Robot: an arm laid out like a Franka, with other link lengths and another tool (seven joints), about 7 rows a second.
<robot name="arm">
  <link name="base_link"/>
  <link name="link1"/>
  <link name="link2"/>
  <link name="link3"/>
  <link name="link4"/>
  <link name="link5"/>
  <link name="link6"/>
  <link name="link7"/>
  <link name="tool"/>
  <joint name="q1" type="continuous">
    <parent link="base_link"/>
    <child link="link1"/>
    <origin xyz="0 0 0.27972"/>
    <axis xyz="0 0 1"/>
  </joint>
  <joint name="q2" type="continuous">
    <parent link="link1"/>
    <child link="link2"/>
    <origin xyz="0 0 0"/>
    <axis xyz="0 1 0"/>
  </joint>
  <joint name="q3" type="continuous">
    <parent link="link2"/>
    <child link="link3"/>
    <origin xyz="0 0 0.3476"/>
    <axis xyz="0 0 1"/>
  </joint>
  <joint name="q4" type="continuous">
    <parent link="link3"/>
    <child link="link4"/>
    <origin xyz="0.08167 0 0"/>
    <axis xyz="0 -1 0"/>
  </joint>
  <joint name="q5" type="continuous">
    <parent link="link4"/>
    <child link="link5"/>
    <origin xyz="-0.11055 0 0.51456"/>
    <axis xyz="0 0 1"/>
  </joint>
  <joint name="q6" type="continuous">
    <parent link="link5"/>
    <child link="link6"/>
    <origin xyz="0 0 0"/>
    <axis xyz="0 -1 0"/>
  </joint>
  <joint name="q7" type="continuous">
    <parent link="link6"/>
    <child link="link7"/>
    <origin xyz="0.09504 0 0"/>
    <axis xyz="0 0 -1"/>
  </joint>
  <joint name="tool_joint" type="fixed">
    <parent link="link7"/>
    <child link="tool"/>
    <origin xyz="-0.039 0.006 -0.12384" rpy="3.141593 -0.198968 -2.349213"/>
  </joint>
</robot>
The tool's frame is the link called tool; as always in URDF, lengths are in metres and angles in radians. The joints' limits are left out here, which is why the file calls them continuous.
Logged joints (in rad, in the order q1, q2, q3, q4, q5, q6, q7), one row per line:
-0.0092 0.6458 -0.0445 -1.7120 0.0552 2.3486 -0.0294
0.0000 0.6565 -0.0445 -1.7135 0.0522 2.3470 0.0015
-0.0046 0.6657 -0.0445 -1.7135 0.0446 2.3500 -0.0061
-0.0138 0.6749 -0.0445 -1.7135 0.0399 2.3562 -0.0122
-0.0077 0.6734 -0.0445 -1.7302 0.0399 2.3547 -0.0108
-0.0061 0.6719 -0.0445 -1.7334 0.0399 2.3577 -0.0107
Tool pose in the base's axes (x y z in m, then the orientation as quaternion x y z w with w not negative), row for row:
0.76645 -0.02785 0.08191 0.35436 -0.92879 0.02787 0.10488
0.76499 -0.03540 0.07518 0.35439 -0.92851 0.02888 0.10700
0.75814 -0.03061 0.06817 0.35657 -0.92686 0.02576 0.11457
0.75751 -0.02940 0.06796 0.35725 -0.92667 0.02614 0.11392
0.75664 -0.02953 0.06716 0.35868 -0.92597 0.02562 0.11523
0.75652 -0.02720 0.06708 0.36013 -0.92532 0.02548 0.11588
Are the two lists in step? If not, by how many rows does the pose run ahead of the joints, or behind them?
The pose runs 2 rows ahead of the joints: the pose in row i belongs to the joints in row i + 2.
